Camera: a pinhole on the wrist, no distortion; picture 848 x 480 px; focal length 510.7 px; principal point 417.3 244.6 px. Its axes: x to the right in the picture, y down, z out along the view. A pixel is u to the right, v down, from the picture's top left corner.
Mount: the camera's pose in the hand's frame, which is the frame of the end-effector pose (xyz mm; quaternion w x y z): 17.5 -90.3 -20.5 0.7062 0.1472 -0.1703 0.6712
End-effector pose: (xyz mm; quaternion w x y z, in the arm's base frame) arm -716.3 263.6 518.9 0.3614 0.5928 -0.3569 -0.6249
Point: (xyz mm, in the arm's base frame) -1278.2 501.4 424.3
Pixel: 538 368
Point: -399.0 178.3 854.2
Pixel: behind the camera
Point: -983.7 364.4 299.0
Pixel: 387 205
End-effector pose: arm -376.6 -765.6 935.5 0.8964 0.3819 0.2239 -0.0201
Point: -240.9 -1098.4 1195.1
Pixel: 747 300
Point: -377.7 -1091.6 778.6
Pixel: 91 203
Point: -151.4 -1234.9 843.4
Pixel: 349 36
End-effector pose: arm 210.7 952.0 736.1 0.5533 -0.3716 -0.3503 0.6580
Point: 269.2 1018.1 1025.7
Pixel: 42 173
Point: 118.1 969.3 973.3
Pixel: 474 257
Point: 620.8 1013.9 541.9
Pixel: behind the camera
